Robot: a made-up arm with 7 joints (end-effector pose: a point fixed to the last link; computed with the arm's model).
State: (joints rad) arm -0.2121 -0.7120 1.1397 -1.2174 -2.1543 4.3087 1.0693
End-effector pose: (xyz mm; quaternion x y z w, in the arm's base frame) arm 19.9 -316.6 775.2 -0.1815 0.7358 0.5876 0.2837
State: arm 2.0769 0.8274 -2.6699 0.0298 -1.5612 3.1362 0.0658
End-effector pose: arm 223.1 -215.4 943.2 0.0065 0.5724 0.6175 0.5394
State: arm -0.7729 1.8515 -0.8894 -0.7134 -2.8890 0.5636 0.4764
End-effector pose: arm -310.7 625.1 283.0 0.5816 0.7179 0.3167 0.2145
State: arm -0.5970 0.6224 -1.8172 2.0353 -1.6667 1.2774 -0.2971
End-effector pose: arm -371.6 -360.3 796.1 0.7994 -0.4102 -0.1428 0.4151
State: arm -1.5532 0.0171 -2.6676 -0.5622 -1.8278 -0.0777 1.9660
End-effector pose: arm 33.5 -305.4 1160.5 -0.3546 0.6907 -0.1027 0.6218
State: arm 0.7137 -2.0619 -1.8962 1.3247 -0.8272 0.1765 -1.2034
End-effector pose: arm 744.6 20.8 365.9 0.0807 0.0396 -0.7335 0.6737
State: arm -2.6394 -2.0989 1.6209 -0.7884 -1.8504 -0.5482 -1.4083
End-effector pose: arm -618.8 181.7 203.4 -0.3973 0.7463 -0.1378 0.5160
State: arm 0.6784 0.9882 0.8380 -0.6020 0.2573 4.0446 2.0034
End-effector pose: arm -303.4 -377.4 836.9 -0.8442 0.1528 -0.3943 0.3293
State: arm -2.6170 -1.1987 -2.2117 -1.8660 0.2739 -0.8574 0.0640
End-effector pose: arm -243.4 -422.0 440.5 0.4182 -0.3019 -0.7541 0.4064
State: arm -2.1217 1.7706 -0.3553 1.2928 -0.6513 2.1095 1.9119
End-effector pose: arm 239.9 602.1 573.1 0.0367 0.4244 0.7847 0.4502
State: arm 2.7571 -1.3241 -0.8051 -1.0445 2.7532 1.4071 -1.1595
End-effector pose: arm -634.3 106.7 719.0 0.1674 -0.3699 0.4201 0.8116
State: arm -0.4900 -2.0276 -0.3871 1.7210 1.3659 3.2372 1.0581
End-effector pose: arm 75.9 -174.3 248.9 0.3201 -0.5031 0.6404 0.4841
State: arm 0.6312 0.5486 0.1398 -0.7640 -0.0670 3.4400 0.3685
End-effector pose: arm -163.2 -311.8 856.6 -0.9832 -0.1814 -0.0177 0.0062
